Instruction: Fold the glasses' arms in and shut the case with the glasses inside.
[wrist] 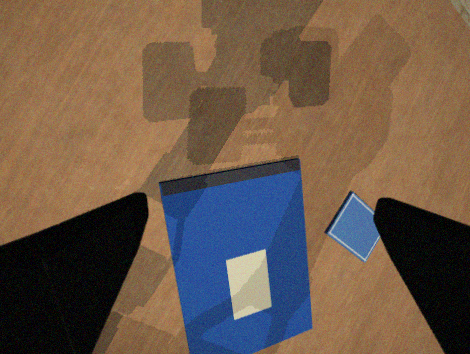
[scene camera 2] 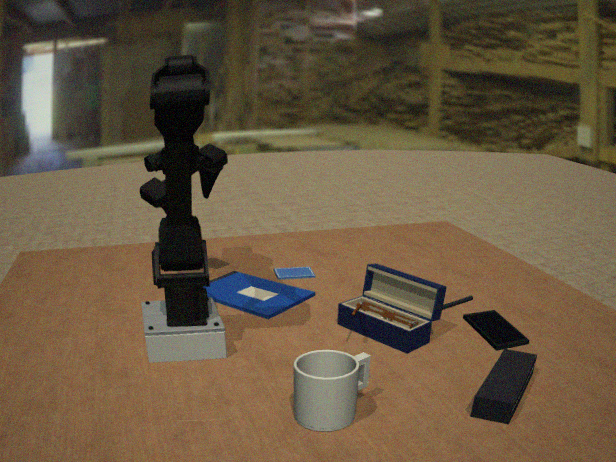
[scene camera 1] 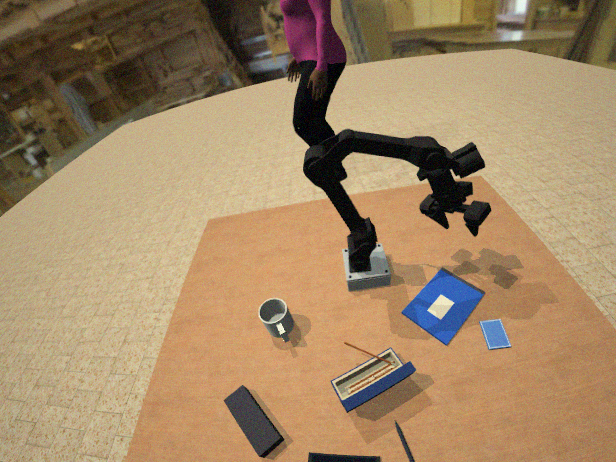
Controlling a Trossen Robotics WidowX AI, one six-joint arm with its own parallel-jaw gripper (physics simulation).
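Seen in the pictures: gripper, fingertip midpoint: [wrist: 262, 206] [scene camera 1: 461, 231]; arm's base at its link origin: [scene camera 2: 186, 318] [scene camera 1: 359, 263].
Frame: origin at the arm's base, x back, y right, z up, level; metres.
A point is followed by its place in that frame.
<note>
The blue glasses case [scene camera 1: 378, 388] @(x -0.378, y -0.014, z 0.040 m) [scene camera 2: 382, 328] @(x -0.313, y 0.039, z -0.028 m) stands open, its cream-lined lid [scene camera 2: 403, 291] @(x -0.372, y -0.022, z 0.009 m) raised on the side away from the mug. The brown glasses [scene camera 1: 371, 380] @(x -0.344, y -0.002, z -0.019 m) [scene camera 2: 389, 313] @(x -0.341, y -0.004, z -0.021 m) lie inside. One glasses arm [scene camera 1: 365, 351] sticks out over the case's long wall opposite the lid; another brown length lies along the inside, too small to make out fully. My gripper [scene camera 1: 460, 230] @(x -0.024, y -0.284, z 0.111 m) [scene camera 2: 183, 200] @(x -0.024, y -0.284, z 0.111 m) [wrist: 262, 206] @(x -0.024, y -0.284, z 0.111 m) is open and empty, high above the table near the blue book, well away from the case. The case does not show in the wrist view.
The blue book [scene camera 1: 460, 320] @(x -0.199, y -0.256, z -0.047 m) [scene camera 2: 295, 299] @(x -0.215, y -0.170, z -0.047 m) [wrist: 235, 215] @(x -0.091, y -0.270, z -0.047 m) and a light blue card [scene camera 1: 495, 334] @(x -0.250, y -0.337, z -0.050 m) [scene camera 2: 294, 273] @(x -0.246, y -0.326, z -0.050 m) [wrist: 354, 227] @(x -0.240, y -0.334, z -0.050 m) lie near the base. A mug [scene camera 1: 276, 318] @(x -0.145, y 0.255, z -0.047 m) [scene camera 2: 326, 395] @(x -0.154, y 0.280, z 0.006 m), a black box [scene camera 1: 253, 421] @(x -0.436, y 0.266, z -0.020 m) [scene camera 2: 505, 385] @(x -0.407, y 0.303, z -0.020 m), a dark flat slab [scene camera 1: 344, 457] @(x -0.499, y 0.064, z -0.047 m) [scene camera 2: 495, 328] @(x -0.526, y 0.074, z -0.047 m) and a pen [scene camera 1: 404, 441] @(x -0.471, y -0.062, z -0.046 m) [scene camera 2: 458, 302] @(x -0.518, y -0.072, z -0.049 m) surround the case.
</note>
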